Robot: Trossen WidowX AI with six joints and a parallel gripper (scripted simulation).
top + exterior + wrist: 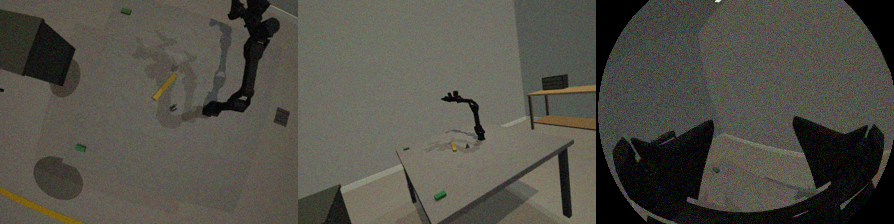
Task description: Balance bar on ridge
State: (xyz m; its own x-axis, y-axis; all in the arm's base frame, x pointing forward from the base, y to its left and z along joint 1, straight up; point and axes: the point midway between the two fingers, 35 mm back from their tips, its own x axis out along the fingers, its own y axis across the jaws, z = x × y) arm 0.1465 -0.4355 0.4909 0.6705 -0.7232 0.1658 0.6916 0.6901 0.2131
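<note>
My gripper tip is now 490 mm above the yellow bar, 400 mm to the right of it and 150 mm short of it.
</note>
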